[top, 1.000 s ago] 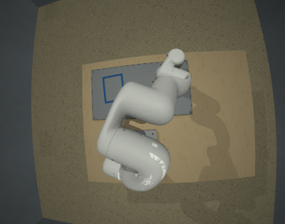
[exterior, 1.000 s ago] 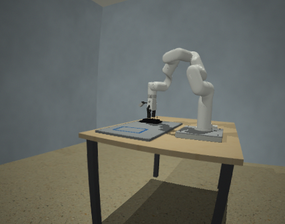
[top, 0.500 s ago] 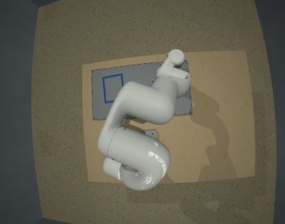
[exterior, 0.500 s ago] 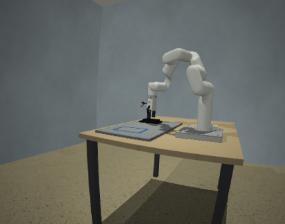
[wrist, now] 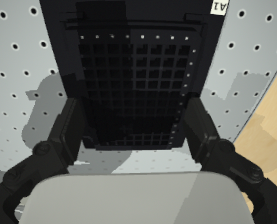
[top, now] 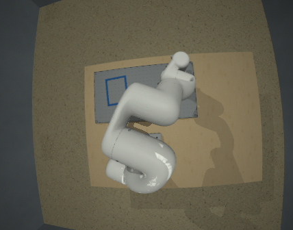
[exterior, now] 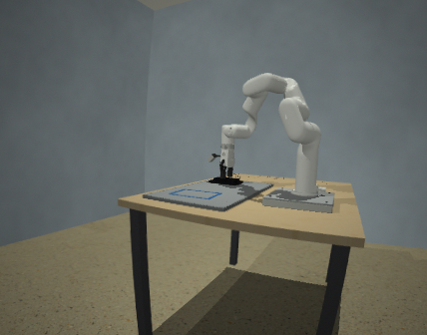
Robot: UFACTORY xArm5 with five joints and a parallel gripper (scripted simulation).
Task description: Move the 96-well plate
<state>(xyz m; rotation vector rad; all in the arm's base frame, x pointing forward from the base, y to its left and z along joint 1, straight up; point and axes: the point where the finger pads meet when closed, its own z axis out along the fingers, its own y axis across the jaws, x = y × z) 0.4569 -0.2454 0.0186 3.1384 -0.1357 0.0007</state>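
Right now my hand is 2 cm above the black 96-well plate. The rest, counted from my hand: black plate nest (3 cm below).
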